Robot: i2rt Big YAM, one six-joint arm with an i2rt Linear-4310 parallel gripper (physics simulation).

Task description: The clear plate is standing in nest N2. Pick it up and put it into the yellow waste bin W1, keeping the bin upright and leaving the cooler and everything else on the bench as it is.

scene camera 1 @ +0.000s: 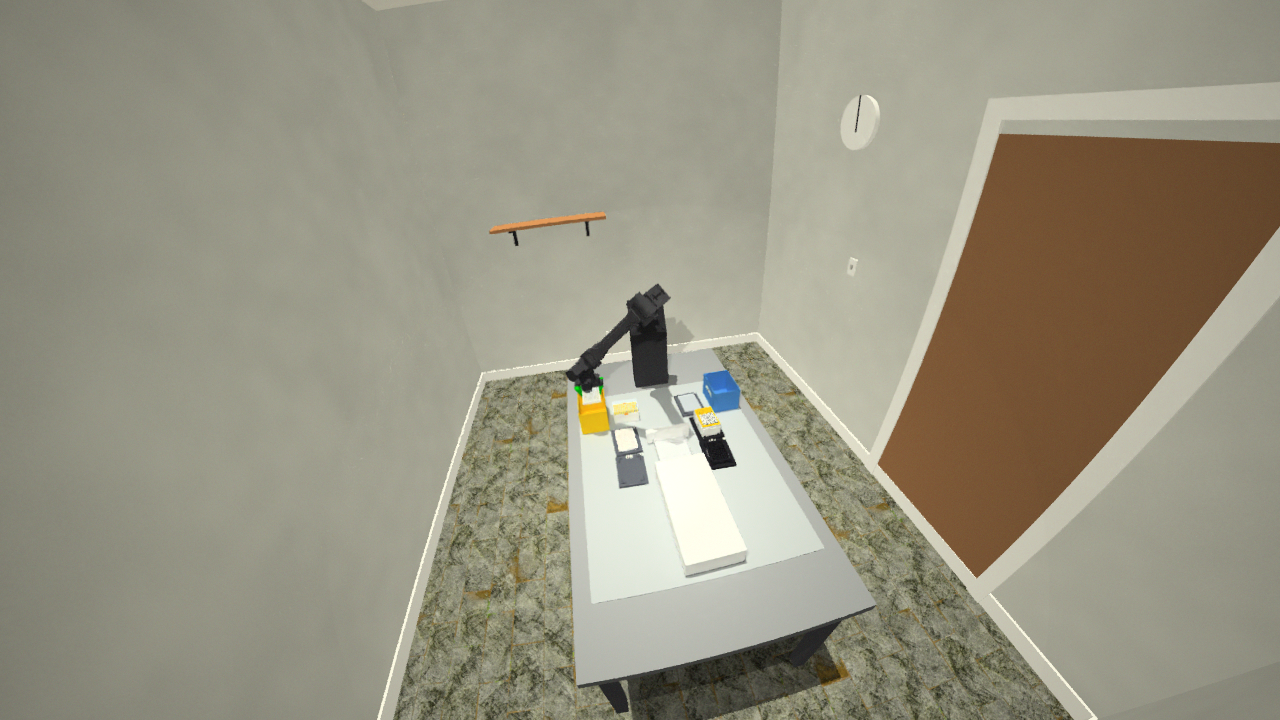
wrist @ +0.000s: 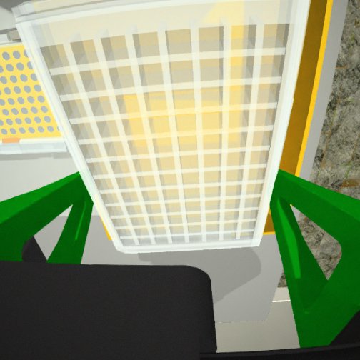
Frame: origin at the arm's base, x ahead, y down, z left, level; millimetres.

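Where they show: gripper, fingertip midpoint: (scene camera 1: 591,395).
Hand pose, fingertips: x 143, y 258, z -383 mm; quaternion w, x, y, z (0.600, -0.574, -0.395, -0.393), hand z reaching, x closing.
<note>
Each offset is from my fingertips to the top centre of the thing. "spot": to the spot under its first point. Level surfaces: height alone.
The clear plate {dx +16, dy -24, dz -5 mm} (scene camera 1: 590,396) (wrist: 175,125), a see-through tray with a grid of wells, is held between the green fingers of my gripper (scene camera 1: 588,389) (wrist: 181,179). In the wrist view its long sides touch both fingertips. The yellow waste bin {dx +10, dy +28, dz -8 mm} (scene camera 1: 594,420) (wrist: 307,95) stands upright at the back left of the bench. The plate is over the bin's opening, near its back end in the scene view, and the bin's yellow shows through the wells. The exact height of the plate above the rim is hard to tell.
A yellow-topped white box {spot: dx +98, dy +81, dz +125 mm} (scene camera 1: 625,410) (wrist: 27,97) stands beside the bin. Dark nests {spot: dx +403, dy +137, dz -3 mm} (scene camera 1: 631,471), a black holder {dx +508, dy +122, dz +361 mm} (scene camera 1: 718,454), a yellow-and-white box {dx +349, dy +72, dz +421 mm} (scene camera 1: 708,420), a blue bin {dx +219, dy +28, dz +606 mm} (scene camera 1: 721,392) and a long white block (scene camera 1: 699,510) are on the bench {dy +151 mm} (scene camera 1: 716,626).
</note>
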